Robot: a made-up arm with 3 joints. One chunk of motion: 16 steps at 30 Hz.
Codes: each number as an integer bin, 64 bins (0 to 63) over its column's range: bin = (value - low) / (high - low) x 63, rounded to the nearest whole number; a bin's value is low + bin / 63 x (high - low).
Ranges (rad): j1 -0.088..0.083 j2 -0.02..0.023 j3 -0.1..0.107
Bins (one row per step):
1: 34 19 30
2: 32 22 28
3: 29 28 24
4: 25 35 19
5: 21 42 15
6: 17 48 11
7: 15 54 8
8: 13 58 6
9: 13 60 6
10: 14 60 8
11: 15 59 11
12: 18 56 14
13: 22 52 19
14: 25 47 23
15: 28 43 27
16: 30 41 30
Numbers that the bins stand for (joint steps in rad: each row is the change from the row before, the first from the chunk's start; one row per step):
1: 0.00429 -0.00703 -0.00143
2: -0.00114 -0.00498 -0.00800
3: -0.00929 -0.00089 -0.02114
4: -0.02014 0.00389 -0.03757
5: -0.03100 0.00867 -0.05071
6: -0.04186 0.01276 -0.06386
7: -0.04729 0.01686 -0.07371
8: -0.05271 0.01959 -0.08029
9: -0.05271 0.02095 -0.08029
10: -0.05000 0.02095 -0.07371
11: -0.04729 0.02027 -0.06386
12: -0.03914 0.01822 -0.05400
13: -0.02829 0.01549 -0.03757
14: -0.02014 0.01208 -0.02443
15: -0.01200 0.00935 -0.01129
16: -0.00657 0.00798 -0.00143

